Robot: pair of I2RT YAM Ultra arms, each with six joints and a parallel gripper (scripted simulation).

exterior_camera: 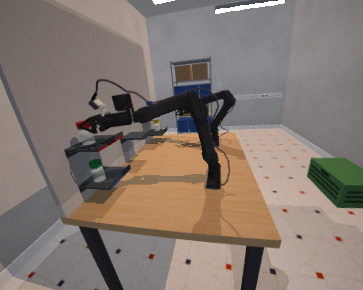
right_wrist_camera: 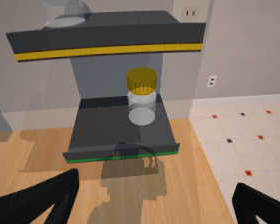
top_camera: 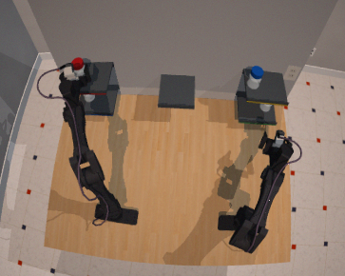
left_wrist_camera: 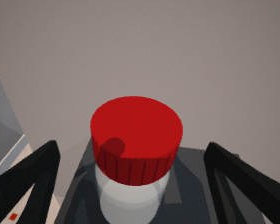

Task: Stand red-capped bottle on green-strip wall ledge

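My left hand is 2 cm short of the red-capped bottle and 5 cm above it. The rest, counted from my left hand: yellow-capped bottle (3 cm ahead, 88 cm to the right, 24 cm below); blue-capped bottle (3 cm ahead, 77 cm to the right, 5 cm below); green-capped bottle (2 cm ahead, 1 cm to the left, 24 cm below).
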